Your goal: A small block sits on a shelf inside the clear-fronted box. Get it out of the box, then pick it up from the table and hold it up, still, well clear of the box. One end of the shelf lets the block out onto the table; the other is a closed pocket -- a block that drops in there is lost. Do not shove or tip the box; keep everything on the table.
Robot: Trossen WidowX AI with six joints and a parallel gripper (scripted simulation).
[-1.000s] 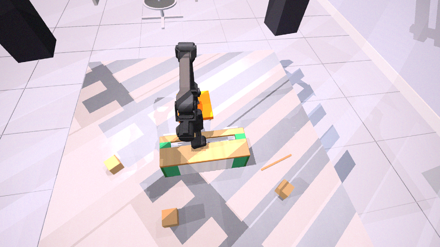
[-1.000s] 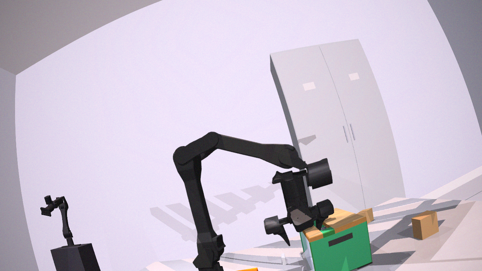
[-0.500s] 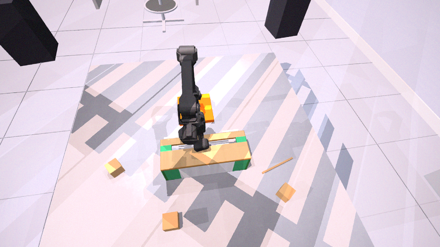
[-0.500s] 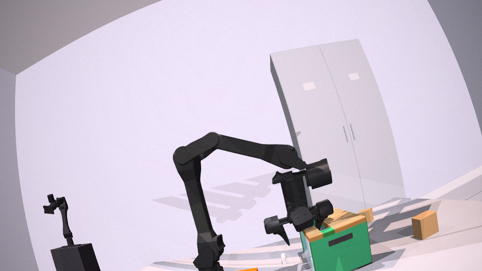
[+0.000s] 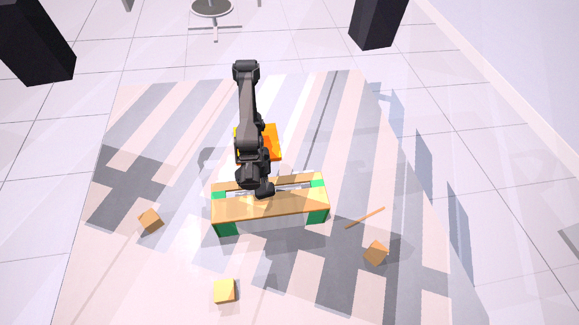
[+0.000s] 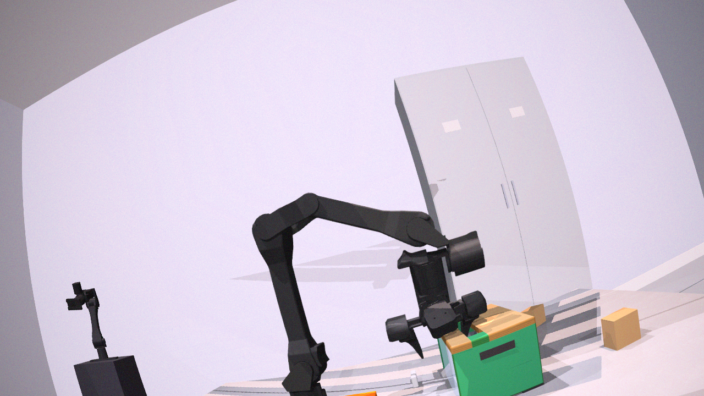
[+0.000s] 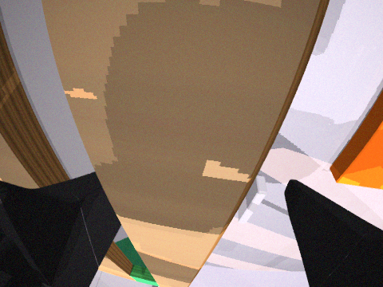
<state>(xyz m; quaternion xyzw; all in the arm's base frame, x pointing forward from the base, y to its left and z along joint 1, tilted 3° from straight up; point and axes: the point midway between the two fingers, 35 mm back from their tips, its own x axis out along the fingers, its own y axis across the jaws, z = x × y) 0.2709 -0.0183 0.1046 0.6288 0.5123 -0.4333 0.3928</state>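
The box is 30 mm ahead of my gripper tip, 20 mm to the right of it and 20 mm below it. Also, from my gripper tip: thin stick (200 mm ahead, 310 mm to the left, 80 mm below); then grey block (60 mm ahead, 20 mm to the left).
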